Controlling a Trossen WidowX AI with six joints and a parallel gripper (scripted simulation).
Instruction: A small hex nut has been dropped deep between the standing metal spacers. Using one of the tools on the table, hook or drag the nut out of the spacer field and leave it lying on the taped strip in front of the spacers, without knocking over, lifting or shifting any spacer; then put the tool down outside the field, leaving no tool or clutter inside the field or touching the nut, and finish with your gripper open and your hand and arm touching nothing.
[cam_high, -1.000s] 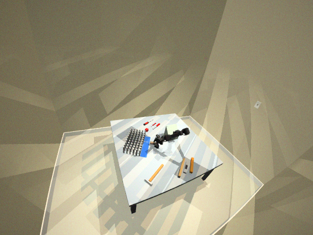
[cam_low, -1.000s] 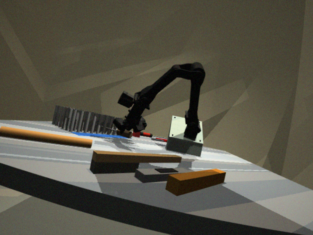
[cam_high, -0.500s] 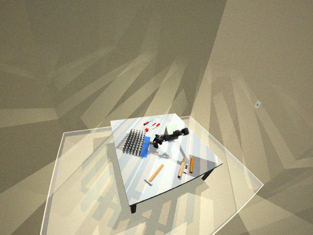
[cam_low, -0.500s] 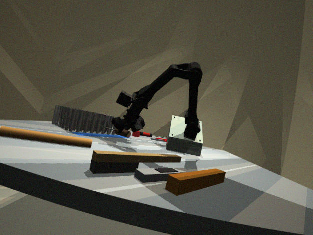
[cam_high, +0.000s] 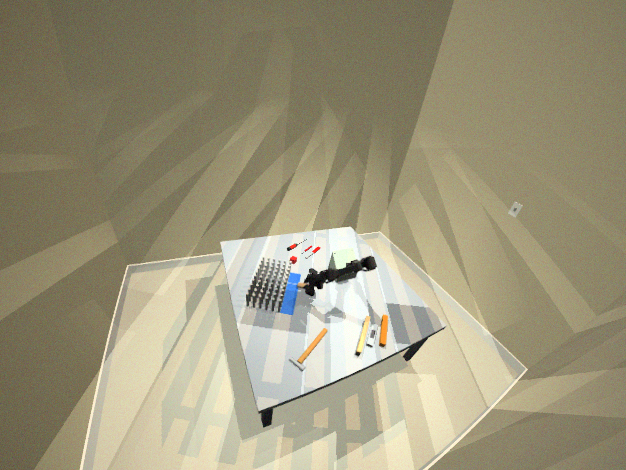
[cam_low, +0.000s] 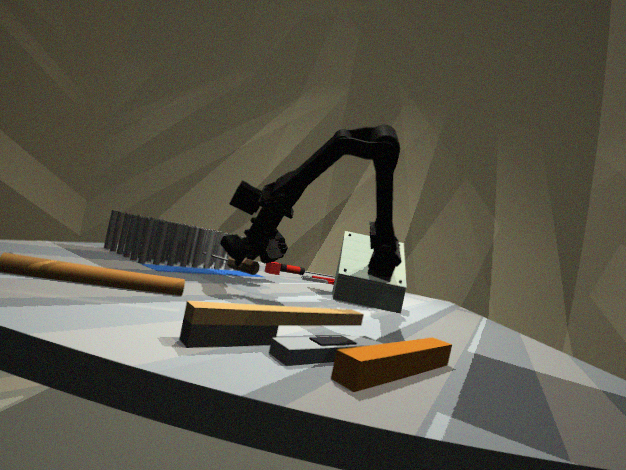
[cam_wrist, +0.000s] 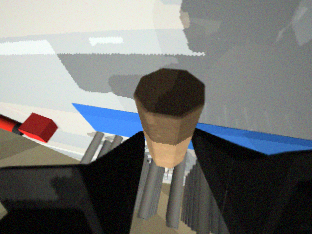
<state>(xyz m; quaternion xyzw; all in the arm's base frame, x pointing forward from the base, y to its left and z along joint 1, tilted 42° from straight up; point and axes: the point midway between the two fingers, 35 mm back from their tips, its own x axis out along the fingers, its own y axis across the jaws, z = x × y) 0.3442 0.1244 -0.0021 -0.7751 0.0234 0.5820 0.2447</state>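
Right now the blue taped strip is 8 cm ahead of my gripper tip, 4 cm below it and 1 cm to the left of it. The rest, counted from my gripper tip: red block (29 cm to the right, 2 cm below); hook tool (9 cm ahead, 4 cm to the right, 1 cm below); flat grey piece (43 cm to the left, 32 cm behind, 3 cm below).
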